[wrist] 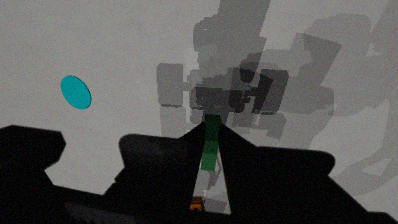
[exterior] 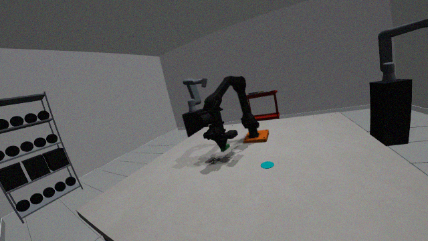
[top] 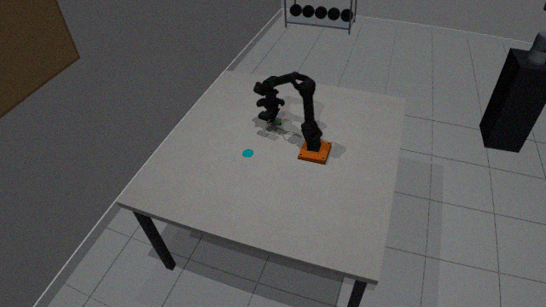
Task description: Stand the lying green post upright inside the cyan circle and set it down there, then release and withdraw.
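Now: gripper tip 8 cm short of the cyan circle, 23 cm to the right of it and 6 cm above it. From my gripper tip the other things lie so: green post (2 cm behind, 1 cm to the left).
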